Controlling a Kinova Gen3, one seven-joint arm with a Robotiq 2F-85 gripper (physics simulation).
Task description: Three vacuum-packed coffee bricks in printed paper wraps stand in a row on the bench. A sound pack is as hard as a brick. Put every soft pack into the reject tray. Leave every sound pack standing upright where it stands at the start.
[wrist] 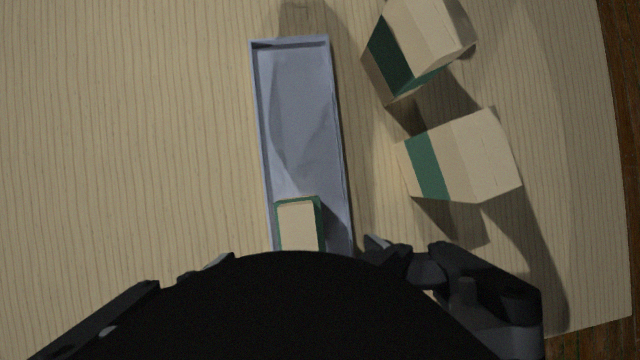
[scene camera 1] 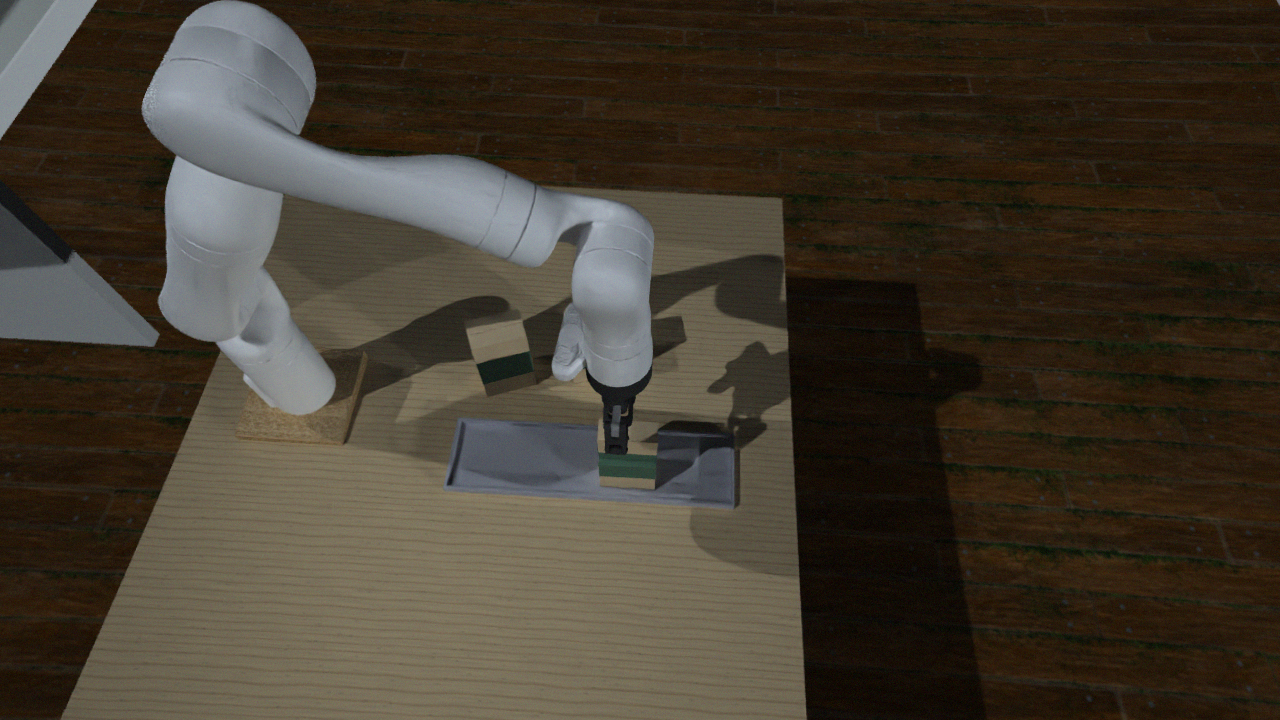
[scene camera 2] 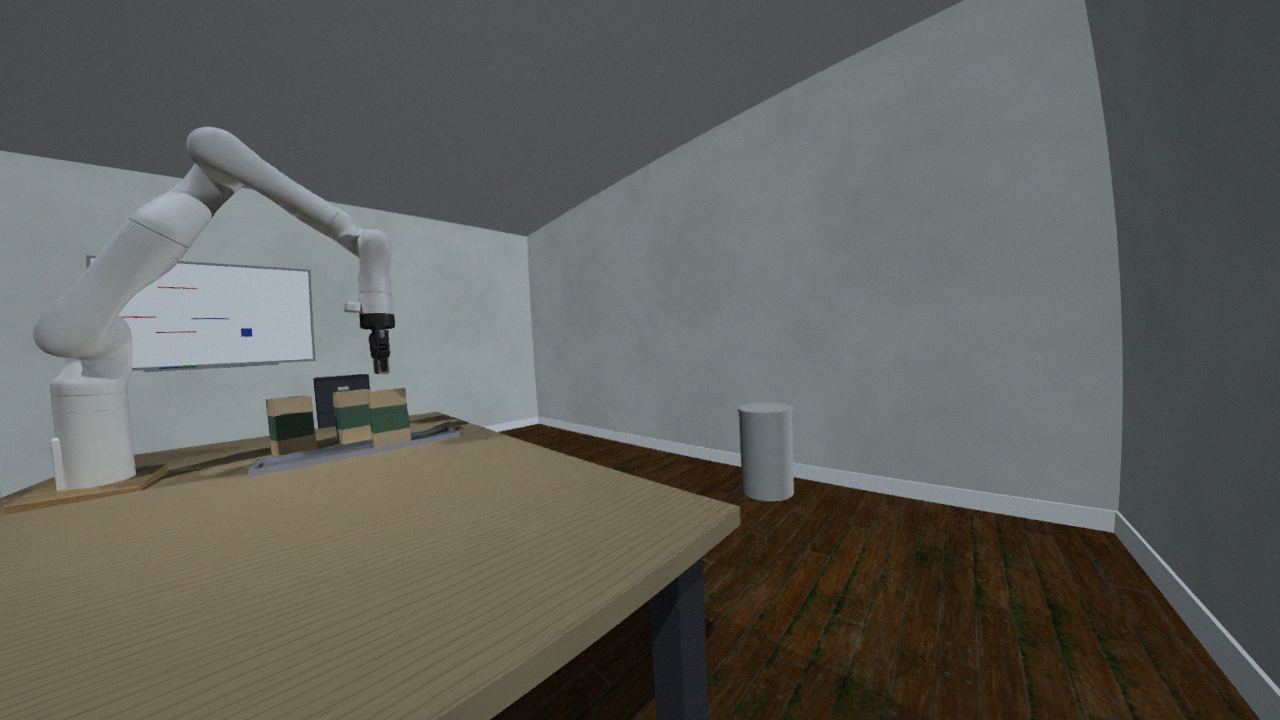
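Where they show: gripper, fingertip midpoint: (scene camera 1: 621, 416) (scene camera 2: 381, 374); arm's base, origin of the base link: (scene camera 1: 304, 387) (scene camera 2: 100, 480).
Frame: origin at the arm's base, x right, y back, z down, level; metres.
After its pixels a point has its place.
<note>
One pack with a green band (scene camera 1: 628, 469) {x 0.191, y -0.486, z -0.055 m} (scene camera 2: 390, 417) {x 0.191, y -0.483, z -0.058 m} (wrist: 298, 226) {x 0.163, y -0.465, z -0.125 m} stands upright in the grey reject tray (scene camera 1: 528, 458) {x 0.135, y -0.340, z 0.015 m} (scene camera 2: 279, 462) {x 0.097, y -0.272, z 0.015 m} (wrist: 300, 100) {x 0.125, y -0.316, z 0.015 m}, toward the tray's right end in scene camera 1. My gripper (scene camera 1: 615, 447) (scene camera 2: 381, 368) {x 0.164, y -0.479, z -0.166 m} (wrist: 301, 258) {x 0.164, y -0.479, z -0.166 m} is open and empty above that pack, with a small gap to its top in scene camera 2. A second pack (scene camera 2: 352, 417) {x 0.007, y -0.437, z -0.051 m} (wrist: 462, 160) {x 0.006, y -0.446, z -0.121 m} stands upright on the bench behind the tray; the arm mostly hides it in scene camera 1. A third pack (scene camera 1: 503, 356) {x 0.016, y -0.315, z -0.085 m} (scene camera 2: 291, 426) {x 0.019, y -0.305, z -0.052 m} (wrist: 417, 40) {x 0.013, y -0.326, z -0.112 m}, with a darker band, stands upright nearer the robot base.
The robot's base stands on a wooden board (scene camera 1: 290, 431) {x 0.071, y 0.011, z 0.005 m} (scene camera 2: 89, 494) {x 0.086, y -0.003, z 0.008 m} at the left of the bench (scene camera 1: 447, 608) {x 0.342, y -0.234, z 0.018 m} (scene camera 2: 358, 573) {x 0.747, y -0.293, z 0.018 m}. The bench's right edge lies a little beyond the tray's right end. A grey cylinder (scene camera 2: 767, 452) stands on the floor.
</note>
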